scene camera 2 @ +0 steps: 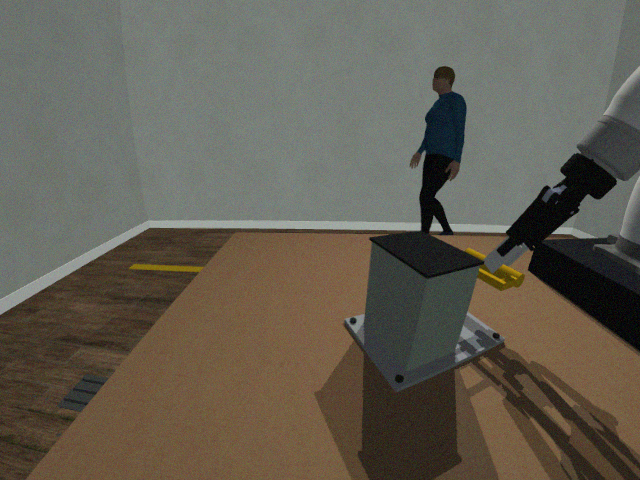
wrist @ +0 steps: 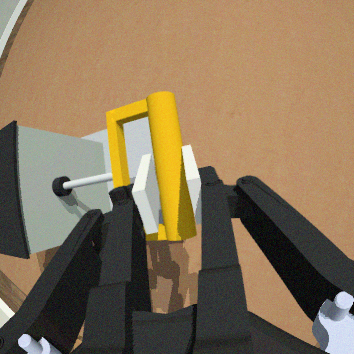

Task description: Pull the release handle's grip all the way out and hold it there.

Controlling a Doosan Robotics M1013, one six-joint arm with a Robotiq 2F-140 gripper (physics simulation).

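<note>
The release handle's yellow grip (scene camera 2: 511, 276) (wrist: 164, 117) is a thick round bar on a rectangular frame. It stands out from the grey-green housing (scene camera 2: 398, 304) (wrist: 60, 150), with a white rod (wrist: 90, 181) showing between the frame and the black collar (wrist: 61, 186) on the housing face. My gripper (scene camera 2: 499, 259) (wrist: 169, 166) is shut on the thick bar in the wrist view: one white pad is inside the frame's opening, the other on the bar's outer side. The pads hide part of the bar and frame.
The housing stands on a light base plate (scene camera 2: 382, 364) with dark bolts, on the brown table (scene camera 2: 248, 335). The black robot base (scene camera 2: 584, 273) is at the right. A person in a blue top (scene camera 2: 444, 129) is beyond the table, near the back wall.
</note>
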